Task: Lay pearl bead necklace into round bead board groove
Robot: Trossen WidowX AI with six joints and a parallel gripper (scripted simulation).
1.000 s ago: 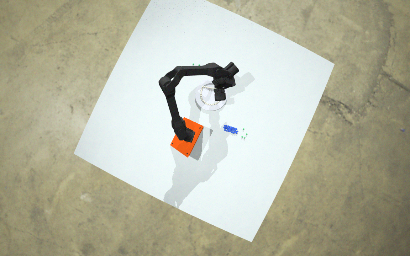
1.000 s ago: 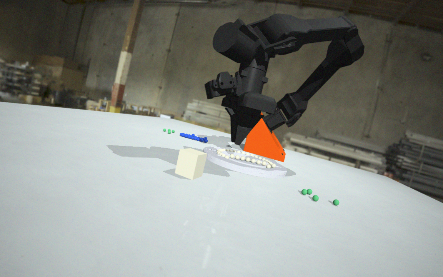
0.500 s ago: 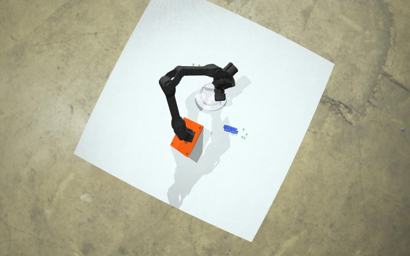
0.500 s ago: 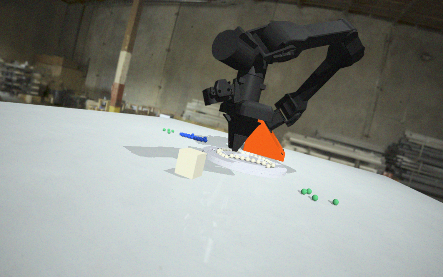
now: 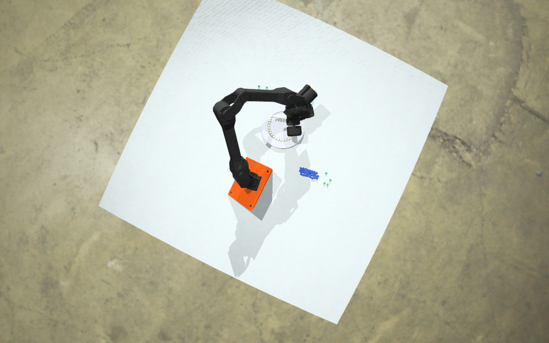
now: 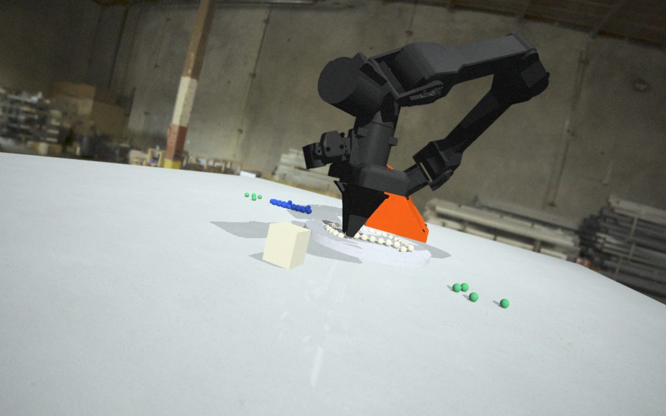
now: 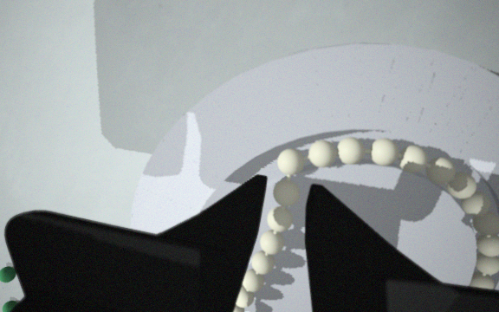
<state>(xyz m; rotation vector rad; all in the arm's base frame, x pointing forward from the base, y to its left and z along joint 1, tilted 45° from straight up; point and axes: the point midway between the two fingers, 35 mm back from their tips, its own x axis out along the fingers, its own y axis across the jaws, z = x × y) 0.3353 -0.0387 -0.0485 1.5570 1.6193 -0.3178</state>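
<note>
My gripper tip is 5 cm past the round bead board, 3 cm to the right of it and 1 cm above it. The rest, counted from my gripper tip: cream cube: 15 cm ahead, 4 cm to the right.
</note>
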